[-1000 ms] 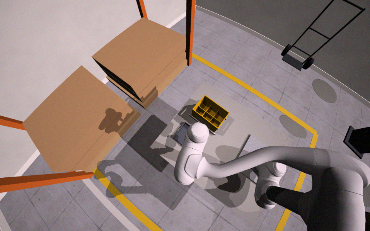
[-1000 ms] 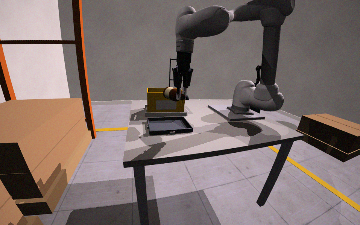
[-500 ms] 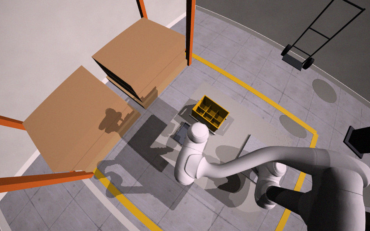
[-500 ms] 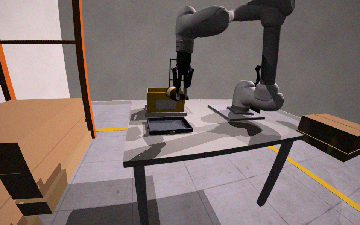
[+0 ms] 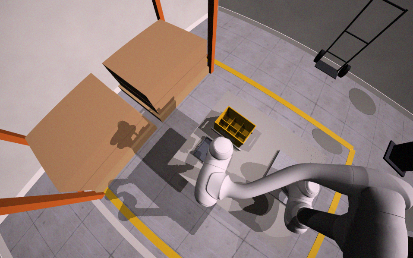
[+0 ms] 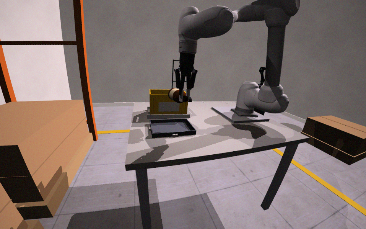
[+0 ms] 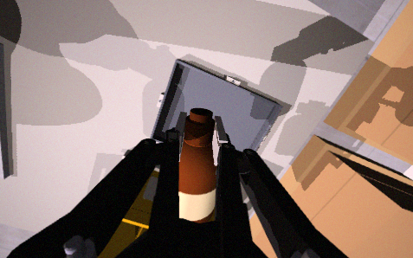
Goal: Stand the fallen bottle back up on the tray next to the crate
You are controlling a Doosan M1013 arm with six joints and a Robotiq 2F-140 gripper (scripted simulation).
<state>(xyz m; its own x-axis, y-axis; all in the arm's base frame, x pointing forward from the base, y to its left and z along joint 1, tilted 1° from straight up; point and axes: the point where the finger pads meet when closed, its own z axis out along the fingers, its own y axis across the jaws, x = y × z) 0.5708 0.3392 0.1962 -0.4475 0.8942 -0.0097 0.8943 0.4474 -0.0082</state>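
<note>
Now: the brown bottle 5 cm to the right of my hand, 2 cm below it and 2 cm ahead of it. The rest, counted from my hand: dark grey tray: 21 cm below, 6 cm ahead, 4 cm to the right; then yellow crate: 31 cm to the right, 14 cm below, 9 cm ahead.
</note>
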